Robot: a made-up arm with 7 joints. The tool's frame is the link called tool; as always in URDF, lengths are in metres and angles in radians. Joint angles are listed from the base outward. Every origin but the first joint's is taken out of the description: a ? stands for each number. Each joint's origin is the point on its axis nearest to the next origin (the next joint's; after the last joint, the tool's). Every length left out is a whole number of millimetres.
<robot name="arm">
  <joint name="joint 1" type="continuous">
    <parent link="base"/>
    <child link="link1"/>
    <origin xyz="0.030 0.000 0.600" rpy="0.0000 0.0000 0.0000"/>
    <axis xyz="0 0 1"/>
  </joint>
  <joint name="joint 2" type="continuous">
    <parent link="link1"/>
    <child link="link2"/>
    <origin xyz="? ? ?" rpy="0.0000 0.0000 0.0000"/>
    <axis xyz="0 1 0"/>
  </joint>
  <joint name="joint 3" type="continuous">
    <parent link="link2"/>
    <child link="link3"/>
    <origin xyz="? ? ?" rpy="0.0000 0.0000 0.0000"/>
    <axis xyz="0 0 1"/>
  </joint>
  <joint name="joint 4" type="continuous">
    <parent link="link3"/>
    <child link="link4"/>
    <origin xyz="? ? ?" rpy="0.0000 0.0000 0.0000"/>
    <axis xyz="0 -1 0"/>
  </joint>
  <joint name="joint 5" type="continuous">
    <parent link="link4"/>
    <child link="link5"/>
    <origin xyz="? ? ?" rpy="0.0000 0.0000 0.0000"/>
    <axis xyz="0 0 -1"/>
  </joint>
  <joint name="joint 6" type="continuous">
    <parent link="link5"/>
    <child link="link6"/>
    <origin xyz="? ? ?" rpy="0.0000 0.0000 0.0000"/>
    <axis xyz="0 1 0"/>
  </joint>
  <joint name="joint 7" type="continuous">
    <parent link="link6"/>
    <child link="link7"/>
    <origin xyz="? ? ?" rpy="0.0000 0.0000 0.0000"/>
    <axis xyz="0 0 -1"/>
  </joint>
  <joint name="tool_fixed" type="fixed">
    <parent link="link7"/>
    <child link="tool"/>
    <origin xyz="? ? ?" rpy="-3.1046 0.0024 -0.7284"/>
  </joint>
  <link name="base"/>
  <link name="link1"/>
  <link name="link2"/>
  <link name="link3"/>
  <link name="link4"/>
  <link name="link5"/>
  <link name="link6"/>
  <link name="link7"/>
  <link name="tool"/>
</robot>
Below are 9 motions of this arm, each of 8 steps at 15 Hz.
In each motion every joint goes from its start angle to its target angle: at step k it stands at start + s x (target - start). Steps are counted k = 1, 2, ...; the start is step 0. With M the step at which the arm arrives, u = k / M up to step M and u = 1 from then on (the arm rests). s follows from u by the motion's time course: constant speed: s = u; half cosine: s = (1 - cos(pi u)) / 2; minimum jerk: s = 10 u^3 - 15 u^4 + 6 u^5.
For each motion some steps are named. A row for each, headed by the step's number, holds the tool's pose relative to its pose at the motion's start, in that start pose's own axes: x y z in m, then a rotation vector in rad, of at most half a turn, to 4 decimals.
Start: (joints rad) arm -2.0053 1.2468 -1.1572 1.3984 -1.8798 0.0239 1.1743
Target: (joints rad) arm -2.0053 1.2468 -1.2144 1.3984 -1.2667 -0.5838 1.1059
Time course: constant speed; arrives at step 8
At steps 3, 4, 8:
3: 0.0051 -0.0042 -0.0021 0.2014 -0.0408 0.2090
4: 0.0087 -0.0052 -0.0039 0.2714 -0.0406 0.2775
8: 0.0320 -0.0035 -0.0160 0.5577 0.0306 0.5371

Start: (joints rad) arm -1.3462 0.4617 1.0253 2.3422 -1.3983 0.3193 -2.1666
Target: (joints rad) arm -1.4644 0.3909 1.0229 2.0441 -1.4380 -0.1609 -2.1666
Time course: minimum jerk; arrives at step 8
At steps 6, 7, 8:
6: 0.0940 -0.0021 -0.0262 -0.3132 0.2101 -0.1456
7: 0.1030 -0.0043 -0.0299 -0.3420 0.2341 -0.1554
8: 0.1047 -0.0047 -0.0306 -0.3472 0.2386 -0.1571

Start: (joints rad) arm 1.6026 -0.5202 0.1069 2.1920 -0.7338 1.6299 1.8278
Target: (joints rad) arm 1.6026 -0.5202 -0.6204 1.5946 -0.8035 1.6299 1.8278
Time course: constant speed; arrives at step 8
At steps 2, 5, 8:
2: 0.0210 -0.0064 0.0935 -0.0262 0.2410 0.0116
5: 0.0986 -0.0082 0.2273 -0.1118 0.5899 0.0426
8: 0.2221 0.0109 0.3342 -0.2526 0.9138 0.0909

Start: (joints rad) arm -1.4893 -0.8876 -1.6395 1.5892 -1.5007 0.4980 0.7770
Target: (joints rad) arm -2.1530 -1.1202 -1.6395 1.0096 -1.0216 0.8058 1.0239
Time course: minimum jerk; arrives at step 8
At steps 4, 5, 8:
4: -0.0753 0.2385 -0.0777 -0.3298 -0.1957 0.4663
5: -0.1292 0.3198 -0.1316 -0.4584 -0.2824 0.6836
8: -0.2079 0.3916 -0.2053 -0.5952 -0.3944 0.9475

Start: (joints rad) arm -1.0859 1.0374 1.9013 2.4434 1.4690 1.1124 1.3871
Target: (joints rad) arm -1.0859 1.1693 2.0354 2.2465 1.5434 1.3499 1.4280
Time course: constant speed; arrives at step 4
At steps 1, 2, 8:
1: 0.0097 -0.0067 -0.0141 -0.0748 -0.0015 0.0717
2: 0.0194 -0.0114 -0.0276 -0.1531 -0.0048 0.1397
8: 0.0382 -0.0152 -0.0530 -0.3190 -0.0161 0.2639

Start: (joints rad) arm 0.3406 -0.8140 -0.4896 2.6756 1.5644 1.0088 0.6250
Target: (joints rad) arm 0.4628 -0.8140 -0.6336 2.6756 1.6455 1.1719 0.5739
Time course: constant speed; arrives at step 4
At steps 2, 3, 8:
2: 0.0245 -0.0196 -0.0338 -0.0288 -0.0230 0.0095
3: 0.0373 -0.0285 -0.0507 -0.0431 -0.0354 0.0140
8: 0.0505 -0.0368 -0.0676 -0.0571 -0.0484 0.0182

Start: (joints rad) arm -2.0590 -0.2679 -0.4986 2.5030 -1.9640 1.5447 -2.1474
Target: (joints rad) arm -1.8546 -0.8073 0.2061 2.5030 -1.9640 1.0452 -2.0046
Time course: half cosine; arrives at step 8
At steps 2, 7, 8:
2: -0.0440 -0.0157 0.0344 -0.0666 0.1423 0.1032
7: -0.2800 -0.2130 0.2841 -0.4226 0.7528 0.9017
8: -0.2889 -0.2278 0.2981 -0.4382 0.7715 0.9467

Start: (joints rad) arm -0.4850 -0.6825 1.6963 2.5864 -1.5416 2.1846 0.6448
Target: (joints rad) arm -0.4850 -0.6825 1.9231 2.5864 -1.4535 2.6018 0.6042
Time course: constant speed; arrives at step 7
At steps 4, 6, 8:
4: -0.0136 0.0262 -0.0171 -0.1420 -0.1544 -0.1274
6: -0.0179 0.0400 -0.0266 -0.2132 -0.2225 -0.2025
8: -0.0193 0.0471 -0.0315 -0.2488 -0.2539 -0.2427

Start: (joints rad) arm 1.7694 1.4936 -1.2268 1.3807 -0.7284 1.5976 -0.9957
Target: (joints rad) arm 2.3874 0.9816 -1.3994 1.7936 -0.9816 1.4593 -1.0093
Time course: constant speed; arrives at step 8
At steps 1, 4, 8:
1: -0.0712 0.0389 -0.0243 -0.0243 0.1205 0.0974
4: -0.3141 0.1197 -0.0497 -0.0948 0.4682 0.3898
8: -0.6379 0.1499 0.0445 -0.1600 0.8958 0.7730

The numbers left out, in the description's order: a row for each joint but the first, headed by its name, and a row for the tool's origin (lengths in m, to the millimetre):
joint 2: -0.030 0.030 0.000
joint 3: -0.030 0.000 0.510
joint 4: 0.030 -0.010 0.000
joint 5: 0.080 0.000 -0.450
joint 6: 0.020 -0.040 0.000
joint 7: 0.030 0.000 -0.100
tool: -0.020 -0.020 0.000

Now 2 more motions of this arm.
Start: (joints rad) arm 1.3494 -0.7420 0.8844 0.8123 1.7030 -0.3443 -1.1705
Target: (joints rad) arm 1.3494 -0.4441 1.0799 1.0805 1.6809 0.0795 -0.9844
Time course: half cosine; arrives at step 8
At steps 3, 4, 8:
3: -0.0253 -0.0452 0.0248 0.1018 -0.2004 0.0765
4: -0.0411 -0.0735 0.0364 0.1611 -0.3272 0.1284
8: -0.0771 -0.1475 0.0530 0.3045 -0.6645 0.2766

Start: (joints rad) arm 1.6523 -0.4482 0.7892 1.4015 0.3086 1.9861 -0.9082
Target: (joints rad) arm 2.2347 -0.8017 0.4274 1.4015 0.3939 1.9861 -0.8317
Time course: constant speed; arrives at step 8
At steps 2, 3, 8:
2: -0.0638 -0.0415 0.0001 -0.0382 0.0876 -0.0497
3: -0.0991 -0.0573 0.0016 -0.0508 0.1349 -0.0785
8: -0.2941 -0.0743 0.0226 -0.0392 0.3875 -0.2609

